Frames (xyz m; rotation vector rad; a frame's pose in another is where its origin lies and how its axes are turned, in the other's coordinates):
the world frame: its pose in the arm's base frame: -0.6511 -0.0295 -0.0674 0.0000 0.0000 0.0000
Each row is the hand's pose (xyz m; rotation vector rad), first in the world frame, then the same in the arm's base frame.
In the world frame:
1: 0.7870 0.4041 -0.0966 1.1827 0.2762 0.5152
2: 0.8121 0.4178 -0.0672 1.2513 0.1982 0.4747
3: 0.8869 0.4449 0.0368 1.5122 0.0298 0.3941
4: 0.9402 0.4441 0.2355 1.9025 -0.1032 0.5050
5: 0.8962 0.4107 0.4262 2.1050 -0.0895 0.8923
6: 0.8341 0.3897 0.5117 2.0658 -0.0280 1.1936
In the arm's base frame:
1: 0.1359 0.3746 -0.1640 1.1827 0.2762 0.5152
2: 0.1610 0.3883 -0.1346 1.2513 0.1982 0.4747
3: 0.2358 0.4154 -0.0306 1.5122 0.0298 0.3941
4: 0.2891 0.4146 0.1681 1.9025 -0.1032 0.5050
5: 0.2451 0.3812 0.3588 2.1050 -0.0895 0.8923
6: 0.1830 0.3602 0.4443 2.0658 -0.0280 1.1936

